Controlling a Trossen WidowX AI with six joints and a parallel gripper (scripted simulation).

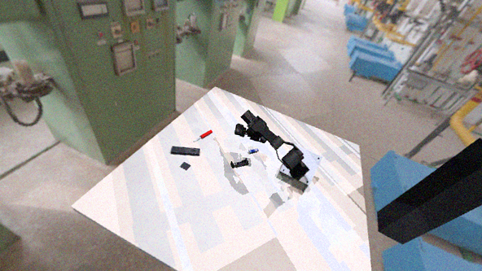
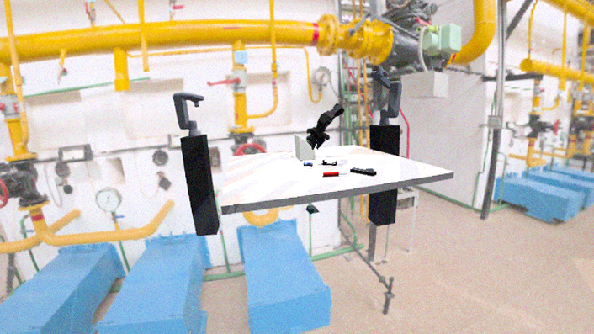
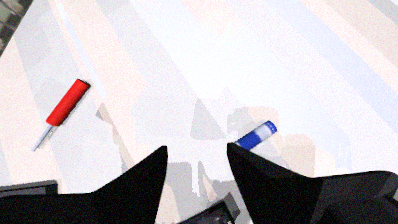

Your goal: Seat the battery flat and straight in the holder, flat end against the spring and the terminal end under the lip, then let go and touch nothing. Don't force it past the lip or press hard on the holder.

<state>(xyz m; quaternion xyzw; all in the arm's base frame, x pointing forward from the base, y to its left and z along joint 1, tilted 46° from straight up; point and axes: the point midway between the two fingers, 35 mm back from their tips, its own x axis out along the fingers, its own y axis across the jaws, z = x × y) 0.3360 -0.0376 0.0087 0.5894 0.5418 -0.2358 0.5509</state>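
Now: gripper tip 6 cm past the battery, 4 cm to the left of it and 11 cm above it. Also, from my gripper tip: black square 20 cm ahead, 30 cm to the left, 12 cm below; red-handled screwdriver 26 cm ahead, 6 cm to the left, 11 cm below.
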